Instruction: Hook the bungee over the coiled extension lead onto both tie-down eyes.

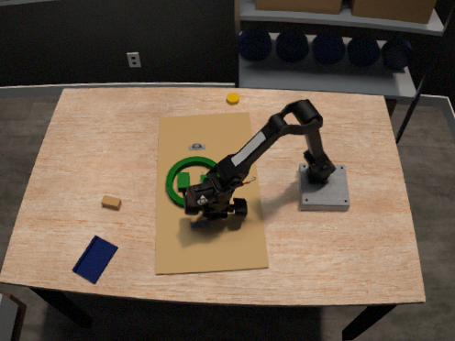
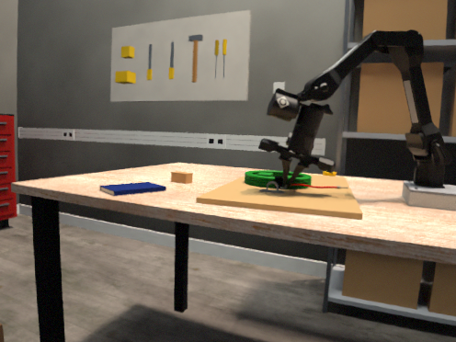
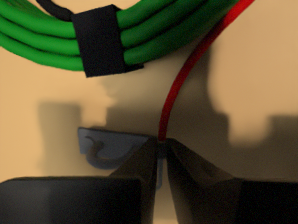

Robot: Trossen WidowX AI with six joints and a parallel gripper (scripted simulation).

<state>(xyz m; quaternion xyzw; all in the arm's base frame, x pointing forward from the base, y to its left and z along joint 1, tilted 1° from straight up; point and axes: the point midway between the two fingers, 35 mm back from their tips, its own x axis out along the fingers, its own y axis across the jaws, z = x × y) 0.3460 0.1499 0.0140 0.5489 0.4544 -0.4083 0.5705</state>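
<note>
My gripper is now 130 mm to the left of the coiled extension lead, 60 mm short of it and 30 mm above it. Also, from my hand: tan block 340 mm ahead, 60 mm to the right, 40 mm below; then yellow disc 530 mm to the right, 70 mm behind, 50 mm below; then blue book 370 mm ahead, 140 mm to the left, 50 mm below.
</note>
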